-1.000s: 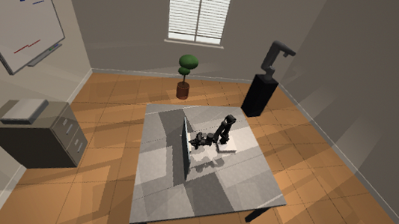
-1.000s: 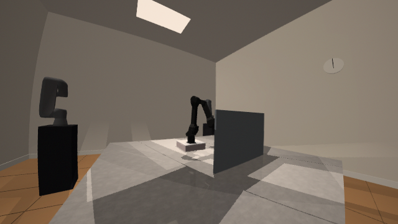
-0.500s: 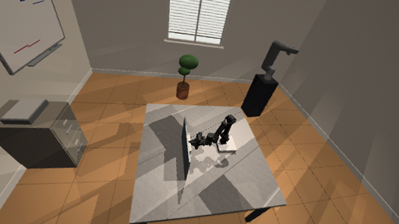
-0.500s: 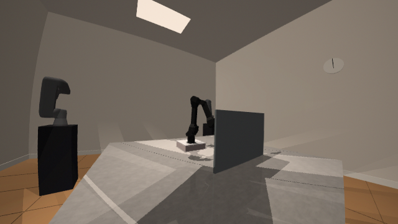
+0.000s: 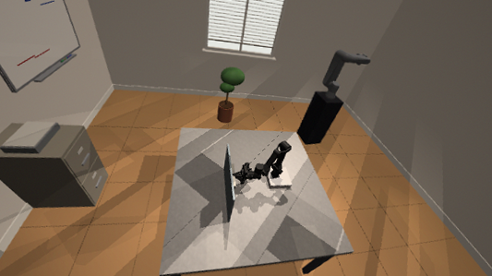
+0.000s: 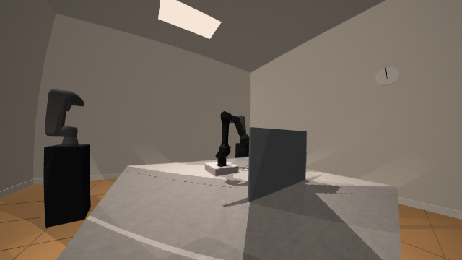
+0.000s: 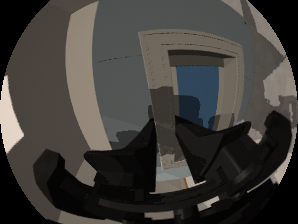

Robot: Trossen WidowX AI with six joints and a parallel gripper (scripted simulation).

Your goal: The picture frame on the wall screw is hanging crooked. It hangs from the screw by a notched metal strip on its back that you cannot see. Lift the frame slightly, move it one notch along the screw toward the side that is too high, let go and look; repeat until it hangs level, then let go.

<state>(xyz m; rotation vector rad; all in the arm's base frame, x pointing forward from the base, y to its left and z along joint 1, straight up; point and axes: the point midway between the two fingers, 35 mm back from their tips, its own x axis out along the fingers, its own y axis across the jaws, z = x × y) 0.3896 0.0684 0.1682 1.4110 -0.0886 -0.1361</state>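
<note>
Now: the picture frame 50 mm below my gripper tip and 10 mm to the right of it. The rest, counted from my gripper tip: grey wall panel (70 mm below, 20 mm ahead).
</note>
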